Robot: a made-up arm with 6 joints. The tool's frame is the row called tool.
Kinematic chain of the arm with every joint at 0, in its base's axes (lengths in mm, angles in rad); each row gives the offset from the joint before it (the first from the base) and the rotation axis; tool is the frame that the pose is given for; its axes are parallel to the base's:
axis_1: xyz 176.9 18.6 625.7 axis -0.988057 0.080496 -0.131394
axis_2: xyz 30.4 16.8 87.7 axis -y
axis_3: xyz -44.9 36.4 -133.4 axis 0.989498 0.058 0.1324
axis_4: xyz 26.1 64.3 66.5 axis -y
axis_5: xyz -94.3 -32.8 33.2 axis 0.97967 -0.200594 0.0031
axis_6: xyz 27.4 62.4 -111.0 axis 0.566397 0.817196 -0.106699
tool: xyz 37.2 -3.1 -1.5
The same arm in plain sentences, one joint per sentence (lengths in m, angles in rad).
The arm has six revolute joints in a row. What follows holds with every joint at zero, and every direction is one of the base frame's. The first joint sits 0.1769 m along +x and 0.0186 m along +y and 0.6257 m along +z from the base frame's origin and turns about the direction (-0.988057, 0.080496, -0.131394). The second joint sits 0.0304 m along +x and 0.0168 m along +y and 0.0877 m along +z from the first joint and turns about -y. The third joint sits 0.0449 m along -x and 0.0364 m along +y and 0.1334 m along -z from the second joint and turns about the direction (0.989498, 0.058, 0.1324). The fourth joint sits 0.0261 m along +x and 0.0643 m along +y and 0.0665 m along +z from the third joint and turns about -y. The fifth joint sits 0.0943 m along -x and 0.0328 m along -y and 0.0332 m along +z from the fourth joint and turns about the direction (0.97967, -0.200594, 0.0031). The sixth joint sits 0.0274 m along +x and 0.0624 m along +y and 0.111 m along -z from the fifth joint and turns about the direction (0.566397, 0.817196, -0.106699). The tool frame, which is the frame that the pose is given for, sits 0.0372 m along +x and 0.0031 m along -y and 0.0015 m along -z from the sixth joint; its axes are parallel to the base frame's.
